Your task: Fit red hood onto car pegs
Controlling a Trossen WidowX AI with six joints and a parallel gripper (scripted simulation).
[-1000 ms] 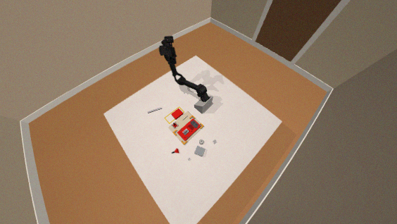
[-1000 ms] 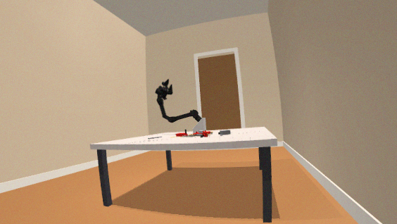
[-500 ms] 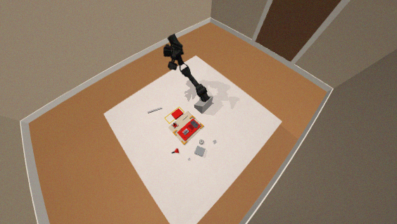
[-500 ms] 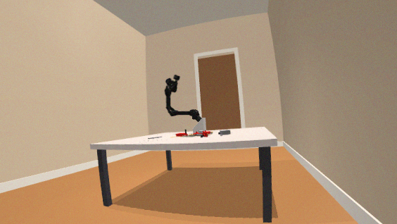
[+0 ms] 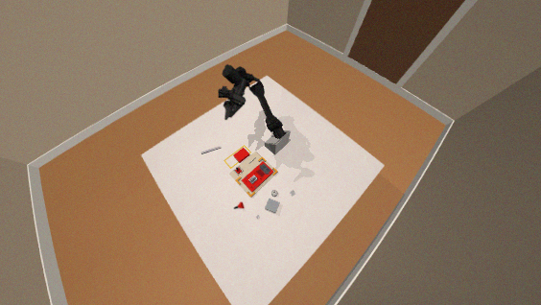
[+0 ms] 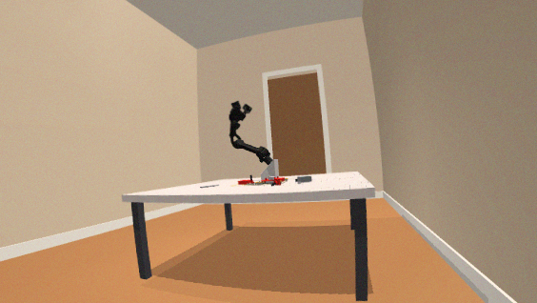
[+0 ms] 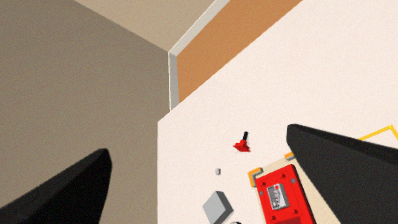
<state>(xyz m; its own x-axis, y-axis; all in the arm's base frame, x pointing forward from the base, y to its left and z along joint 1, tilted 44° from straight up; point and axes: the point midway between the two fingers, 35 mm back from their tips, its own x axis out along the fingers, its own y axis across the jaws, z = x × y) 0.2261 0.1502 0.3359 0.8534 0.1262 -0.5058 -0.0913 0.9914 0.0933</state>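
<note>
Now: gripper tip 1 cm to the left of the red hood and 43 cm above it. The rest, counted from my gripper tip: thin grey rod 14 cm ahead, 20 cm to the right, 44 cm below; then grey engine block 5 cm ahead, 20 cm to the left, 42 cm below; then tiny grey piece 8 cm behind, 43 cm to the left, 44 cm below.
</note>
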